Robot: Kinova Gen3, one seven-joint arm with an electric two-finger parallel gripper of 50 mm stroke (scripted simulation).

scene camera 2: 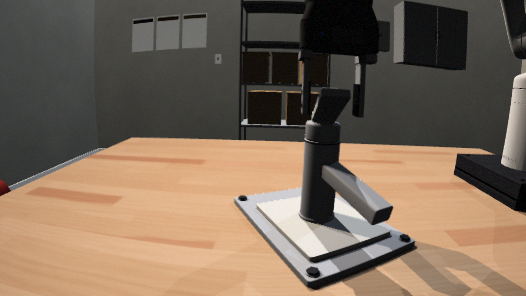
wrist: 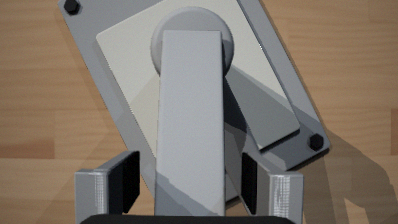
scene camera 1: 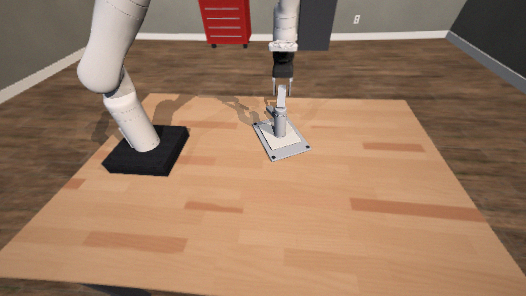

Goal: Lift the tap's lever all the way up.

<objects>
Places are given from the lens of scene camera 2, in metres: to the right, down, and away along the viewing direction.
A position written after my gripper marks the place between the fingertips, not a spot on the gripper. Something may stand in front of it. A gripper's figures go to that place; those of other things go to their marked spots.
my gripper (scene camera 2: 331,114): 0.07, -0.04, 0.30
grey tap (scene camera 2: 322,226): 0.08, 0.10, 0.37
</objects>
